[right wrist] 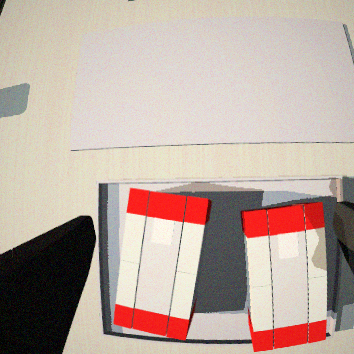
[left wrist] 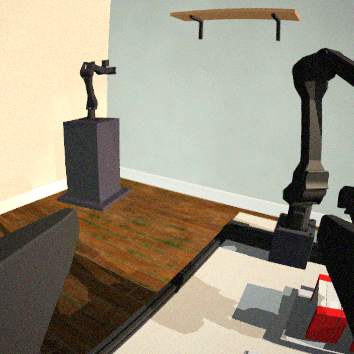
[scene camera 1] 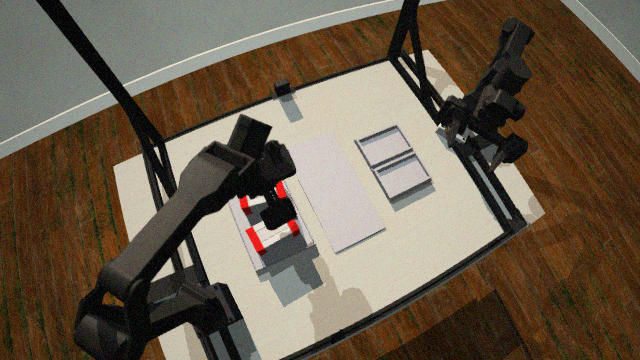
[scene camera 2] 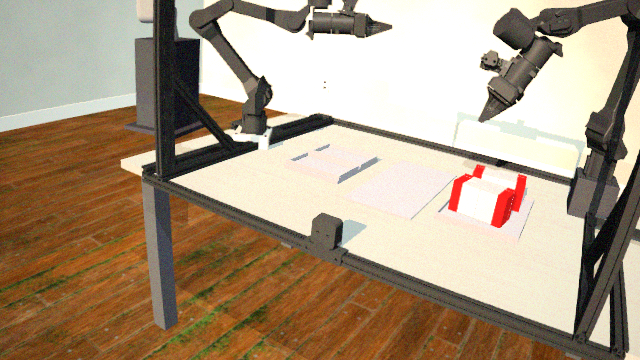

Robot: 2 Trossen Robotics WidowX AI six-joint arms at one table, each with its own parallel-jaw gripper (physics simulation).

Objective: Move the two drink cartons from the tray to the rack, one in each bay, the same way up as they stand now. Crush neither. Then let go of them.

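Places are measured from the left arm's base along level axes (x ahead, y left, z up), in millimetres.
Pixels of known places: left gripper, fingertip midpoint: (left wrist: 203, 225) (scene camera 1: 470, 159) (scene camera 2: 390, 26); right gripper, fingertip midpoint: (right wrist: 218, 222) (scene camera 1: 280, 183) (scene camera 2: 483, 120); left arm's base, link origin: (scene camera 2: 253, 131); right arm's base, link origin: (left wrist: 296, 223) (scene camera 1: 207, 310) (scene camera 2: 597, 177).
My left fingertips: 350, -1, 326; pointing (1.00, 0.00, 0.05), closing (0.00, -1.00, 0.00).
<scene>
For each thing: its top centre in the pictures, then the offset to it from my left fingertips, as dx, dy, dz. "spot": a spot on its surface instead.
- two-bay rack, top centre: (scene camera 2: 333, 157) (scene camera 1: 394, 158) -120, -123, -342
- dark block, surface spot: (scene camera 2: 327, 231) (scene camera 1: 278, 84) spot: -136, -561, -324
Two white cartons with red ends are side by side in the tray (scene camera 1: 258, 270) (right wrist: 103, 250), a gap between them. One carton (scene camera 1: 257, 201) (scene camera 2: 481, 201) (right wrist: 162, 265) is at the left in the right wrist view, slightly turned; the other carton (scene camera 1: 272, 234) (left wrist: 327, 320) (right wrist: 288, 275) is at the right. My right gripper (scene camera 1: 274, 192) (scene camera 2: 482, 119) (right wrist: 218, 222) is open above the tray, pointing down at a slant, its fingers clear of both cartons. The two-bay rack (scene camera 1: 393, 158) (scene camera 2: 320, 174) holds no carton. My left gripper (scene camera 1: 472, 157) (scene camera 2: 390, 26) (left wrist: 203, 225) is open and empty, high beyond the rack.
A flat pale panel (scene camera 1: 340, 195) (scene camera 2: 400, 190) (right wrist: 210, 85) lies between the tray and the rack. A dark block (scene camera 1: 282, 87) (scene camera 2: 327, 231) stands on the table's edge. Dark frame posts (scene camera 1: 410, 40) (scene camera 2: 165, 90) rise at the table's sides.
</scene>
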